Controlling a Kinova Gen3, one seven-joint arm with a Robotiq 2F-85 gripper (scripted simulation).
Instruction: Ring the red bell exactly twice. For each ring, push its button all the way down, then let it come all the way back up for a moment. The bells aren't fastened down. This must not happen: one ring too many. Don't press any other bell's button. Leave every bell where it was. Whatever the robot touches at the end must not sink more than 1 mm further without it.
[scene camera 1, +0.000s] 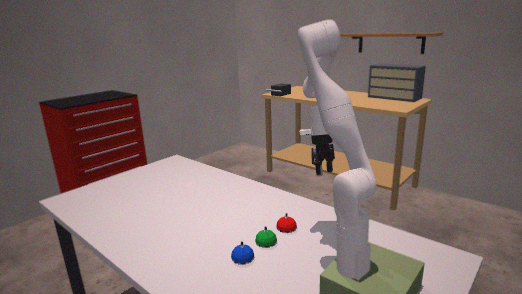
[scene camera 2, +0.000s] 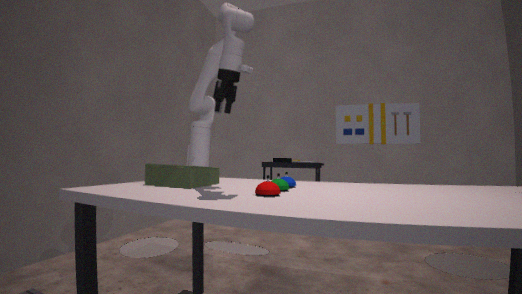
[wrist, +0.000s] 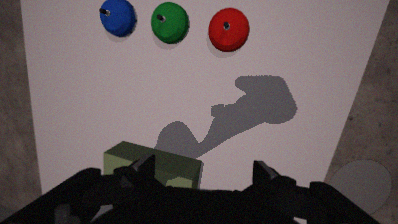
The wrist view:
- gripper: 203, 168
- red bell: 229, 39
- green bell: 174, 27
